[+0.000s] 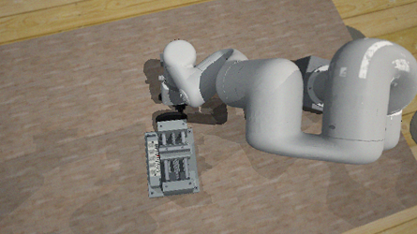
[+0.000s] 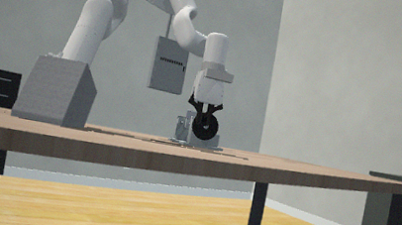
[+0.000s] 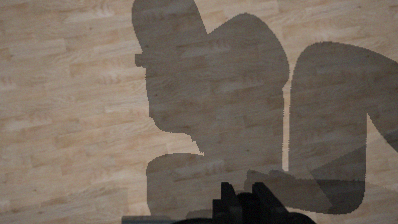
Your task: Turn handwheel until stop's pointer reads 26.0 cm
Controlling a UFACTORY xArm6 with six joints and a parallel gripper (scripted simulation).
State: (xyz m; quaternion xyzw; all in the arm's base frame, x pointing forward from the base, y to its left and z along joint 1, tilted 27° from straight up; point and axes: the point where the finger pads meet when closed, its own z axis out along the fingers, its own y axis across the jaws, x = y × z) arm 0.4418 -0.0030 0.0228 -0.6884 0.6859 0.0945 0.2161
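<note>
My hand is 15 cm to the right of the stop carriage, 3 cm short of it and 1 cm above it. Also, from my hand: handwheel 2 cm to the left, 1 cm below, 1 cm ahead.
</note>
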